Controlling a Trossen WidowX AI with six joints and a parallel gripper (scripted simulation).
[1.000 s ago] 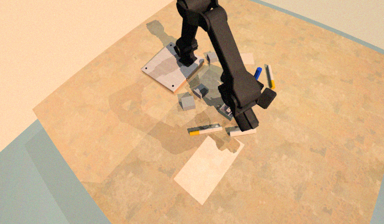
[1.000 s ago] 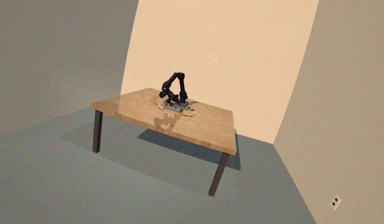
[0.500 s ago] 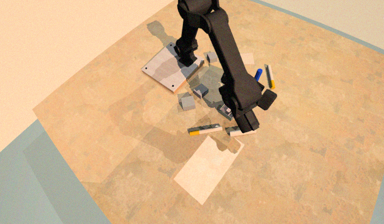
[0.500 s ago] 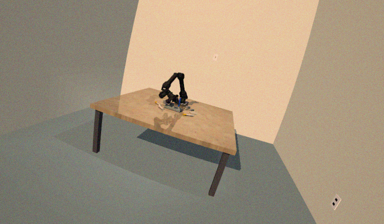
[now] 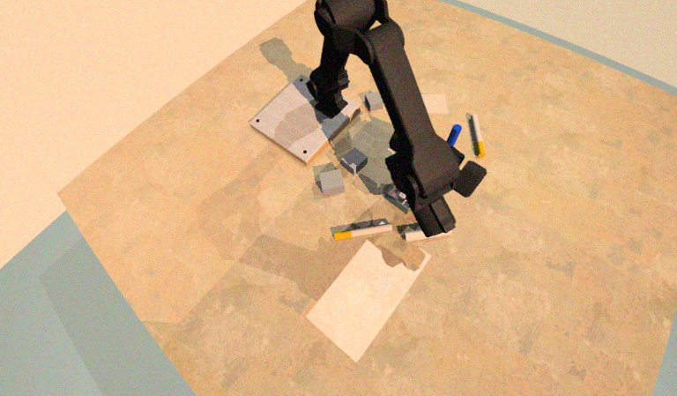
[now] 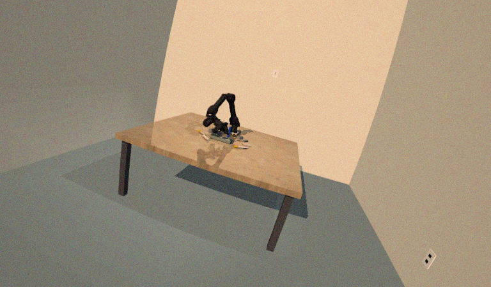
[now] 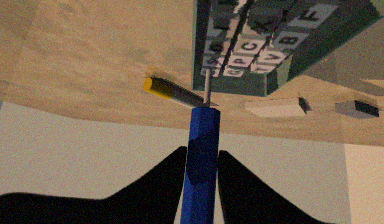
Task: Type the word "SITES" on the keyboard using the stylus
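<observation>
Right now my gripper tip is 80 mm short of the pale stick, 160 mm to the left of it and 70 mm above it. The rest, counted from my gripper tip: pale pad 120 mm behind, 150 mm to the left, 70 mm below; blue stylus 10 mm below.
</observation>
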